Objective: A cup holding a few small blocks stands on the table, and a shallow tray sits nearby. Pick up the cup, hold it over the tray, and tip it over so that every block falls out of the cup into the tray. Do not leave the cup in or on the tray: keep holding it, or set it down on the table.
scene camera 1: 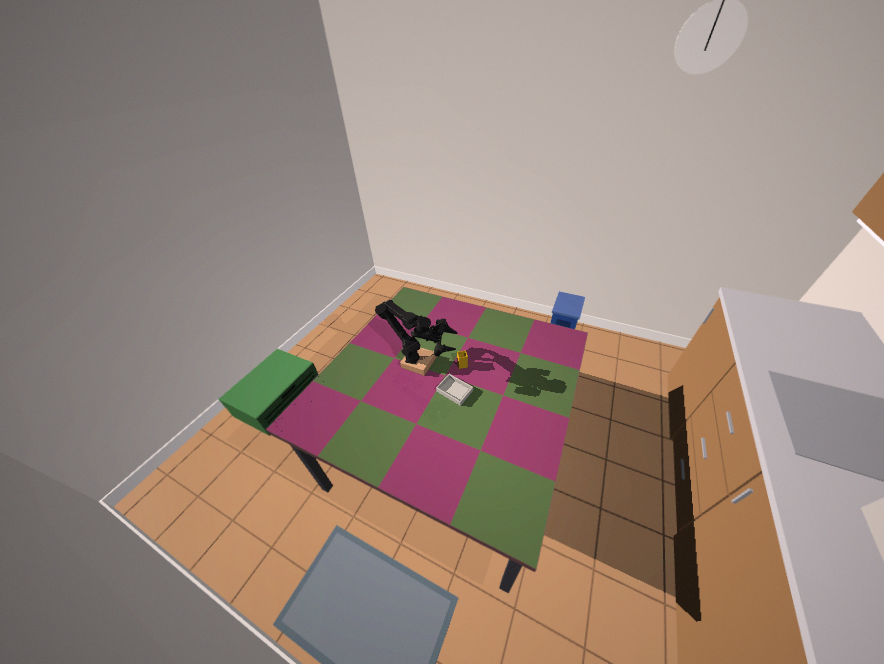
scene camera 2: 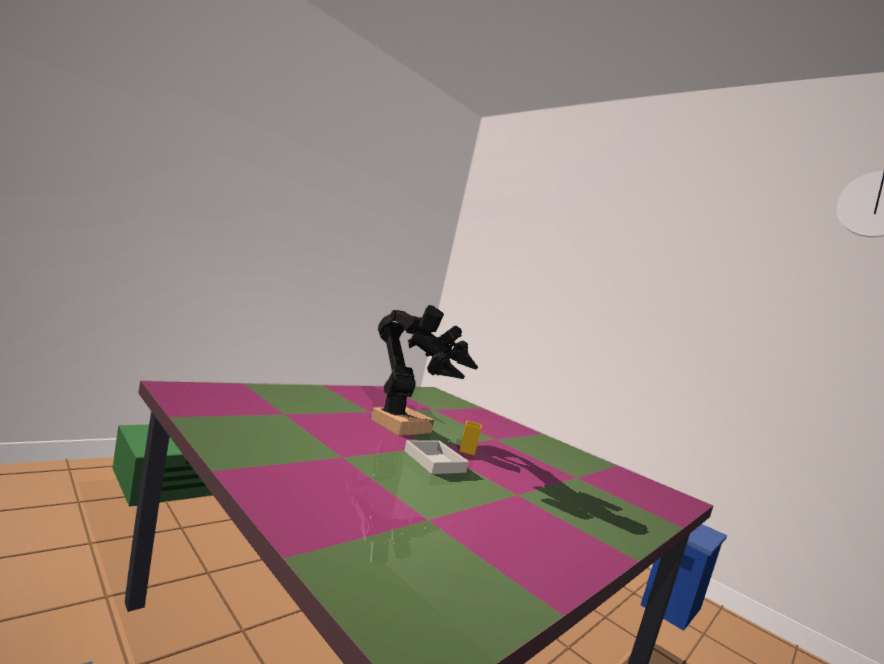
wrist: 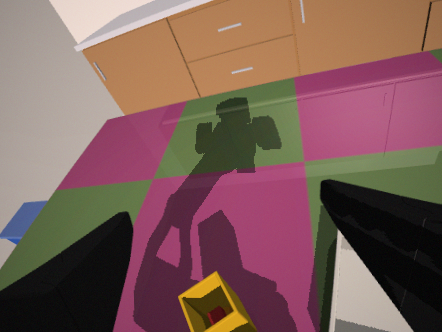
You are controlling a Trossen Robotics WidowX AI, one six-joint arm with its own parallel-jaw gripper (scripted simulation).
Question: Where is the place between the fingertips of my gripper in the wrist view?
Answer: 228, 204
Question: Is my gripper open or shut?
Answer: Open.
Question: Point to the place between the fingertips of my gripper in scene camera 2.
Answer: At 471, 373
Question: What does my gripper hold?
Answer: Nothing.
